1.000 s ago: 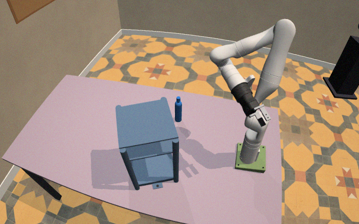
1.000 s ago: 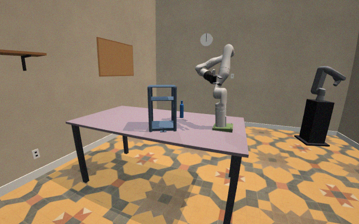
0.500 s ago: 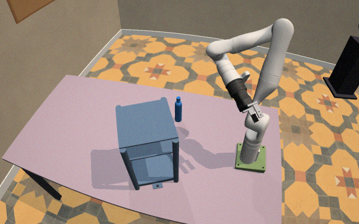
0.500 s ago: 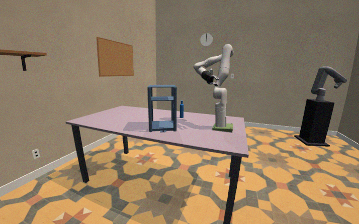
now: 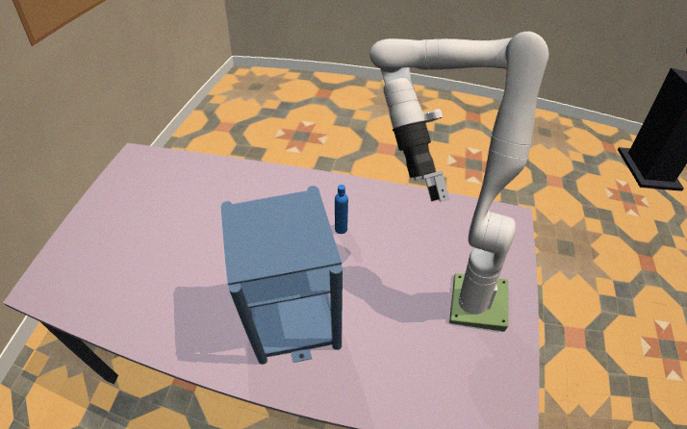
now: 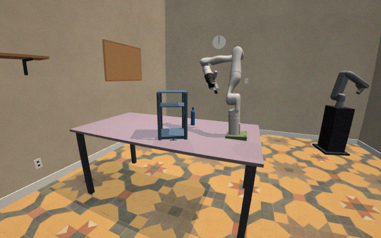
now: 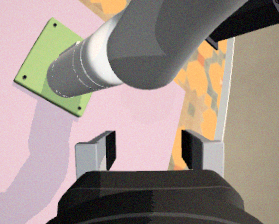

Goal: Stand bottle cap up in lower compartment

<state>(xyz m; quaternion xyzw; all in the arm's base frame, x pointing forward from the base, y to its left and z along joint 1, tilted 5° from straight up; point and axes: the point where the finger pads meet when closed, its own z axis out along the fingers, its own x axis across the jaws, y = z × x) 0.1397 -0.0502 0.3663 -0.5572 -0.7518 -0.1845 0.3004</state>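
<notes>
The blue bottle lies 230 mm ahead of my hand, 200 mm to the right of it and 250 mm below it. Also, from my hand: shelving unit (350 mm ahead, 130 mm to the left, 190 mm below).
</notes>
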